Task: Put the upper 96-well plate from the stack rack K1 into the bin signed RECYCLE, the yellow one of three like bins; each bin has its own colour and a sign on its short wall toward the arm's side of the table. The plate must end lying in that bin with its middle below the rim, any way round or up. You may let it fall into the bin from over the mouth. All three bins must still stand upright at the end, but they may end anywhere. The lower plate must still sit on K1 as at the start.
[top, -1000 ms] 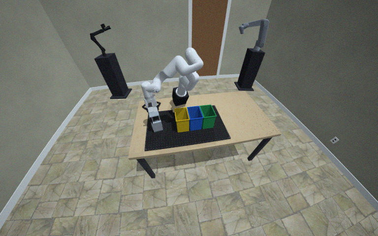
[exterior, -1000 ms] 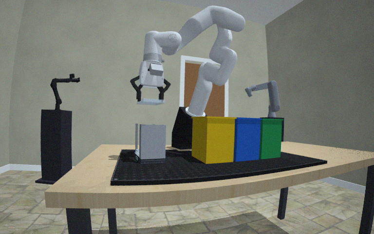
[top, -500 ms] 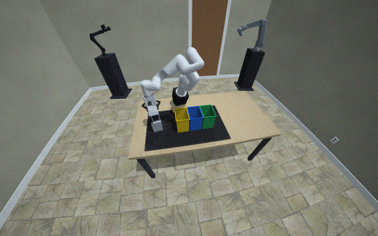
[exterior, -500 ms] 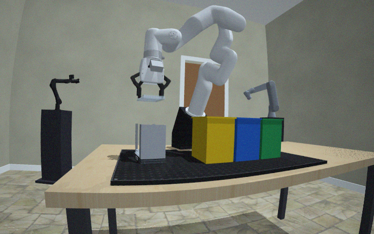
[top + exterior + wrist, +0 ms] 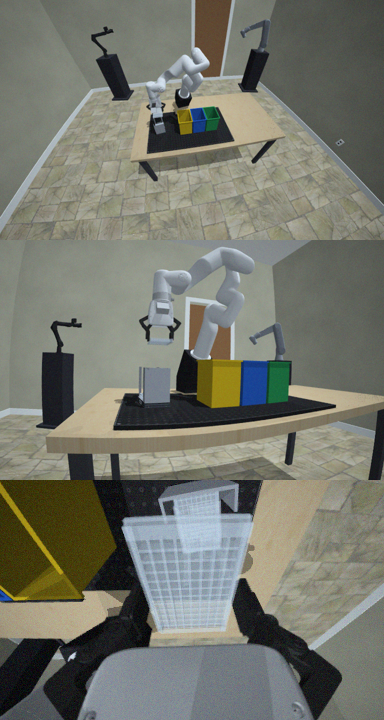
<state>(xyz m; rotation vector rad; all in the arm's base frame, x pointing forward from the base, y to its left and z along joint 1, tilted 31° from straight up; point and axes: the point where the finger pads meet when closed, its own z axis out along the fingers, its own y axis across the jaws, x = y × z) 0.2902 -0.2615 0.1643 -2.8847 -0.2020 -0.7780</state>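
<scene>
My hand is 20 mm past the yellow bin, 240 mm to the right of it and 170 mm above it. Round my hand: blue bin (40 mm behind, 370 mm to the left, 170 mm below); then green bin (70 mm behind, 500 mm to the left, 170 mm below).
</scene>
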